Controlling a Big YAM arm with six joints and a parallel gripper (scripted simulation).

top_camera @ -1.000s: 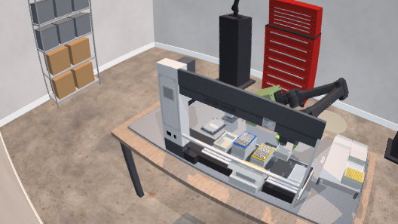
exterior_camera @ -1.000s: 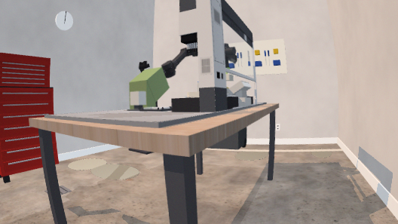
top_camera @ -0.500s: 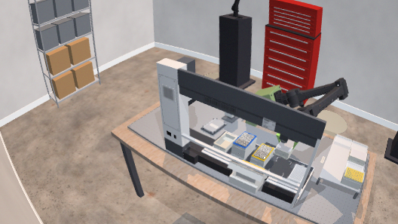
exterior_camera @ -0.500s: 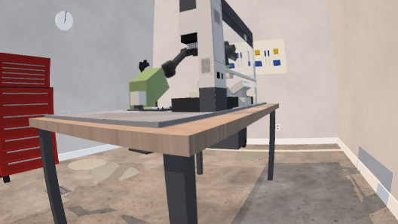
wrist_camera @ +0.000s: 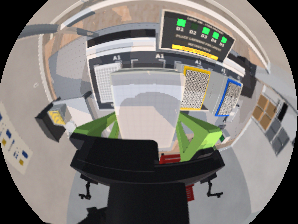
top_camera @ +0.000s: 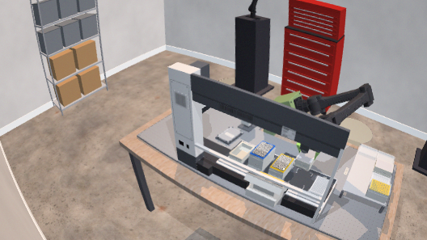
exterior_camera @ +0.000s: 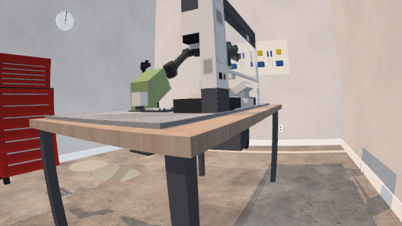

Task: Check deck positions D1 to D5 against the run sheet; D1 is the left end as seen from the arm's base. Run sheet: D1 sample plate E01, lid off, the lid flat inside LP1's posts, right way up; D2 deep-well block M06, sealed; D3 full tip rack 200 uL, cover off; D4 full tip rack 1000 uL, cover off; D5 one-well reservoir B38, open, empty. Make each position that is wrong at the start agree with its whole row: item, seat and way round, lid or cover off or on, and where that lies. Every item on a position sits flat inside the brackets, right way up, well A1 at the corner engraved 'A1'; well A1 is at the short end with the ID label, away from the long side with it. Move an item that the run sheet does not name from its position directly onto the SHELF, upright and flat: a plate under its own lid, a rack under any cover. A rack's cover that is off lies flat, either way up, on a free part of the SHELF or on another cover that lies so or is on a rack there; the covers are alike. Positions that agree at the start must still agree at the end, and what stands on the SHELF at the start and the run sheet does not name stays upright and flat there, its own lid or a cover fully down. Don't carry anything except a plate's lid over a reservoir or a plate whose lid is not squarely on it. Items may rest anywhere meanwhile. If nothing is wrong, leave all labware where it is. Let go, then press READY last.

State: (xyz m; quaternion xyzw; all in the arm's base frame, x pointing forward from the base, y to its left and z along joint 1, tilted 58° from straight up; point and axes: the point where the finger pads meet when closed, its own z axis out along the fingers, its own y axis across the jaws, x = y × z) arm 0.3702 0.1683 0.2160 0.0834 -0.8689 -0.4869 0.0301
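My hand is 1 cm above the deep-well block. Also, from my hand: sample plate: 16 cm below, 12 cm to the left, 1 cm behind; then yellow-framed tip rack: 12 cm to the right, 12 cm below, 3 cm ahead; then blue-framed tip rack: 24 cm to the right, 10 cm below, 4 cm ahead.
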